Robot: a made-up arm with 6 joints.
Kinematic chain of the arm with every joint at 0, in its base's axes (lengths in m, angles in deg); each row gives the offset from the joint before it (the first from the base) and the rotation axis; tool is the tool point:
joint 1: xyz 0 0 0.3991 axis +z
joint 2: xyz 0 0 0 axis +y
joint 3: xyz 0 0 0.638 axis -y
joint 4: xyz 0 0 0 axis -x
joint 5: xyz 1.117 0 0 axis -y
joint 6: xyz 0 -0.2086 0 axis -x
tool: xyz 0 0 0
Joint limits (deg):
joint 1: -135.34..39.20
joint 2: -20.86..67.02
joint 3: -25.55..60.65
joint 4: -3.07..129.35
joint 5: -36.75..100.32
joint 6: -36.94..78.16
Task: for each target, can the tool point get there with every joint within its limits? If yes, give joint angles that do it. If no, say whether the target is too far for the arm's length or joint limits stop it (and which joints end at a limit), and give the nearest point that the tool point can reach.
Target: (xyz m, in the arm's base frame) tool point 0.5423 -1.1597 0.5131
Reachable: yes | joints -55.94 23.14 -4.86 16.31 88.86 0.45
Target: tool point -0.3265 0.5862 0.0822
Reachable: no: joint limits stop it (at a limit: joint 1, joint 2, joint 3, joint 4) | nearest point 0.4576 0.5439 -0.4749 | short by 0.963 m
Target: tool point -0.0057 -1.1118 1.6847
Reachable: yes | joints -91.61 18.44 44.73 97.03 77.70 62.18
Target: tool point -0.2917 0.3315 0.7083
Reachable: no: joint limits stop it (at a limit: joint 1, joint 2, joint 3, joint 4) | nearest point -0.7760 -0.4740 0.8928 | short by 0.958 m
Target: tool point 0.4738 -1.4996 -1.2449
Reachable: no: too far | nearest point 0.3350 -1.0603 -0.3598 | short by 0.998 m
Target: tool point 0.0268 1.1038 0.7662
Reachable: no: joint limits stop it (at a limit: joint 1, joint 3, joint 4) | nearest point 0.6885 0.7322 0.9082 | short by 0.772 m
